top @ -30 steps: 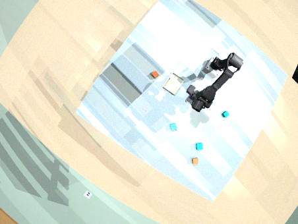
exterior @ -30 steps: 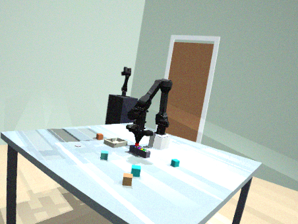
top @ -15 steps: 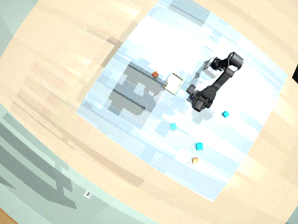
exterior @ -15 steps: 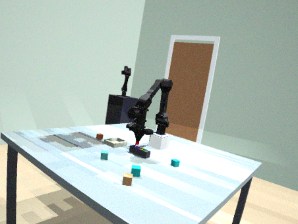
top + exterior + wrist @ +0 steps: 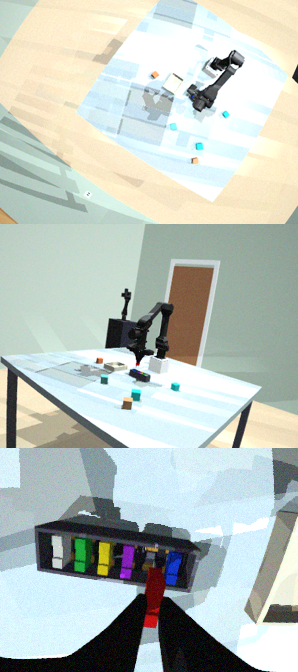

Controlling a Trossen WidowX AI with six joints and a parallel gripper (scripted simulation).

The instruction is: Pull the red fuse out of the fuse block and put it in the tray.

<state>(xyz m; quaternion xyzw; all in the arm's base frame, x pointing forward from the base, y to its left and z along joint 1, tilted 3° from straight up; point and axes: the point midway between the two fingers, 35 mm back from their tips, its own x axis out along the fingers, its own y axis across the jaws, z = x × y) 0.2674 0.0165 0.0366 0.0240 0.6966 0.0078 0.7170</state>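
The tray is 19 cm to the right of my gripper tip and 9 cm below it. From my gripper tip the other things lie so: red fuse (1 cm below).
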